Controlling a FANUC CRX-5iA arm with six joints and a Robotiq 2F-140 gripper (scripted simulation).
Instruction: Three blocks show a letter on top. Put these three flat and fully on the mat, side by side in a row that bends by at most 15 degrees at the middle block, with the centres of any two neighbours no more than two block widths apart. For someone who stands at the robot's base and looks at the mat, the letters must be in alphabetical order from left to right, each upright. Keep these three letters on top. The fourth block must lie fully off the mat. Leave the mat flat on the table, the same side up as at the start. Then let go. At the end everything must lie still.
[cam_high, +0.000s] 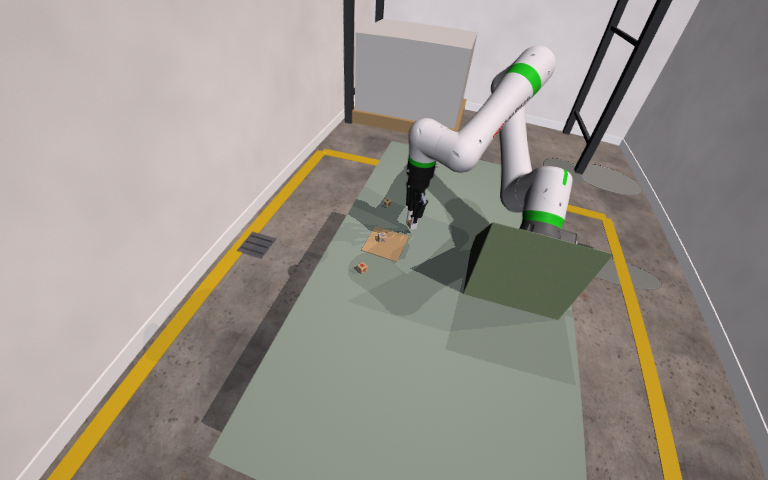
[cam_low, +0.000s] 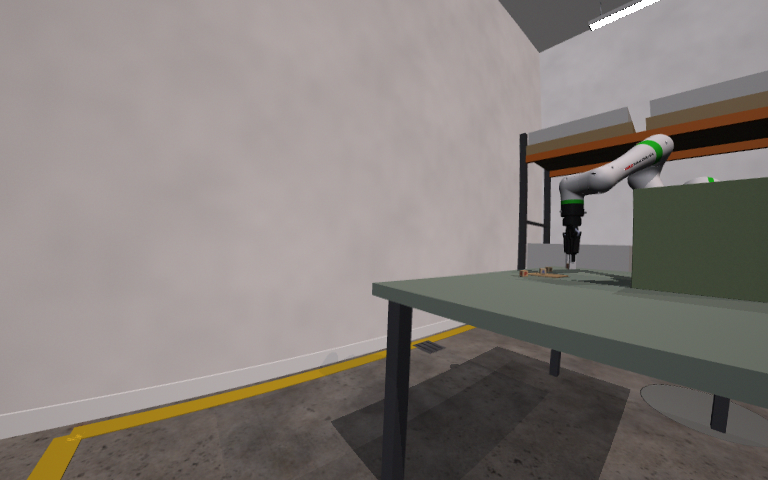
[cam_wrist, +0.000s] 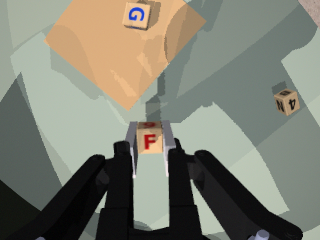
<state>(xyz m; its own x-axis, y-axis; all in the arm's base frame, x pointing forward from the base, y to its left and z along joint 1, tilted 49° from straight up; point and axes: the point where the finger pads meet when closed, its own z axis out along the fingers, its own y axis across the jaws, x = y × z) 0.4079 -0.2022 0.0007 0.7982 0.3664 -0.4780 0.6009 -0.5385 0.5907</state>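
The tan mat lies 8 cm ahead of my hand, 9 cm to the left of it and 6 cm below it. From my hand the other things lie so: R block: 12 cm ahead, 24 cm to the left, 5 cm below.
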